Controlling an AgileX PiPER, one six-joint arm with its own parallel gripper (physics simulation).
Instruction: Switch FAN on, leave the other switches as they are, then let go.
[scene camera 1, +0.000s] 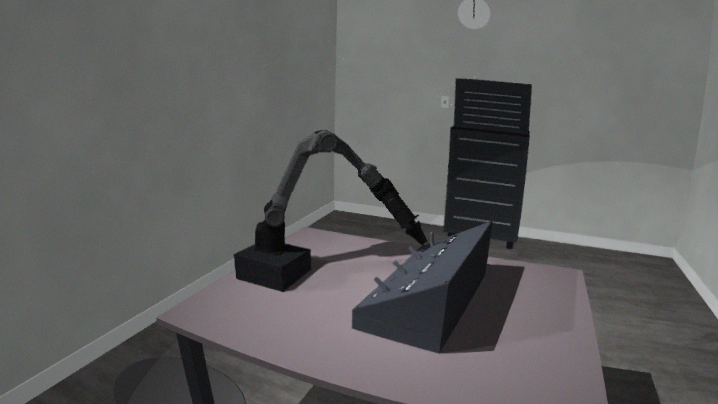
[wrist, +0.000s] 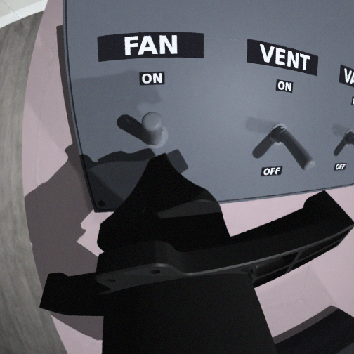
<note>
The pictures show: my gripper and a grey sloped switch panel.
</note>
